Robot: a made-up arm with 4 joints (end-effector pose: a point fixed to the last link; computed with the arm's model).
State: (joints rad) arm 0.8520 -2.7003 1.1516 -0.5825
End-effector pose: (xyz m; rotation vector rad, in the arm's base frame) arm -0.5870 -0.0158 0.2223 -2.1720 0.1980 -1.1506
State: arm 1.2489 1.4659 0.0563 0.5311
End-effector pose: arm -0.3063 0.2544 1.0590 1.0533 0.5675 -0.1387
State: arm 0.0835 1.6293 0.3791 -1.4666
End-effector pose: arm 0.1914 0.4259 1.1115 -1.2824 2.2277 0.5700
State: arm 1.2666 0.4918 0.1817 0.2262
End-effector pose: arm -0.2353 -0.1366 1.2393 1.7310 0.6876 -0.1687
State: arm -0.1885 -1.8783 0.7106 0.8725
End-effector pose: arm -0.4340 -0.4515 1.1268 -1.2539 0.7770 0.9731
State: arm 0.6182 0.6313 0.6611 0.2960
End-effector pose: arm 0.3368 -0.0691 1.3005 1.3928 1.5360 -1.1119
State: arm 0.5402 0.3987 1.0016 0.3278
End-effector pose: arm 0.4794 -0.2246 1.2120 1.4548 1.8569 -1.4688
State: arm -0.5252 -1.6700 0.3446 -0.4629
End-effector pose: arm -0.0700 -0.5310 1.2274 -2.1941 -0.1142 1.8300
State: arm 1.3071 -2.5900 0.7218 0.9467
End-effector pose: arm -0.4616 -0.0220 0.1077 -0.8338 -0.2017 -0.3475
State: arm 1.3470 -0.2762 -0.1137 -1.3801
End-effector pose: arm -0.3439 -0.3257 1.0388 0.9128 0.5960 0.1908
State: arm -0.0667 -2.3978 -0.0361 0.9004
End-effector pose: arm -0.3551 -0.1239 1.1787 -0.8524 1.6897 0.7739
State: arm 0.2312 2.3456 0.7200 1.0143
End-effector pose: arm -0.1514 0.5486 0.9910 0.0790 1.1609 -0.8811
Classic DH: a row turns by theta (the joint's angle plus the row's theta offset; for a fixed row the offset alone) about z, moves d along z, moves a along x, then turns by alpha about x. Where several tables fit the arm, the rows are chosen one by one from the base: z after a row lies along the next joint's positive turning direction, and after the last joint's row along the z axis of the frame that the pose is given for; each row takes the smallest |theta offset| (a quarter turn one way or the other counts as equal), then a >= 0, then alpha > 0; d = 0 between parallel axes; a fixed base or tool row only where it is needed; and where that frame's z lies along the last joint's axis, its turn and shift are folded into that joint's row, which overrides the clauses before.
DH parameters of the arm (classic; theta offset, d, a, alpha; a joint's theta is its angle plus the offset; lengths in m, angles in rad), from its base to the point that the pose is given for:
base (fixed): 0 0.675 0.056 1.5708
joint 1: 0 0.081 -0.048 -1.5708
joint 2: -0.7243 0.1026 0.3579 -1.4377
joint 3: 0.2097 0.0652 -0.0427 -1.762
joint 4: -0.3234 -0.3751 0.0426 -1.2132
tool (fixed): -1.4253 0.0351 0 0

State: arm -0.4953 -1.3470 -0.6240 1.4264
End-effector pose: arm 0.1780 -0.2423 1.0918 -1.2333 2.4091 1.4690
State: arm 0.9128 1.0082 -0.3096 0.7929
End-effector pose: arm -0.1764 0.0398 1.1470 1.8410 0.4910 -0.0947
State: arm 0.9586 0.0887 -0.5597 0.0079
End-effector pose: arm -0.2085 -0.1682 1.0911 1.9135 0.1083 -0.0863
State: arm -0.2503 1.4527 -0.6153 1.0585
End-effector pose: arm 0.2244 0.0695 1.0800 1.8125 1.3443 -0.7890
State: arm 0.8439 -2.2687 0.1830 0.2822
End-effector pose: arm -0.6316 -0.2124 0.5752 -1.7849 0.5279 0.1864
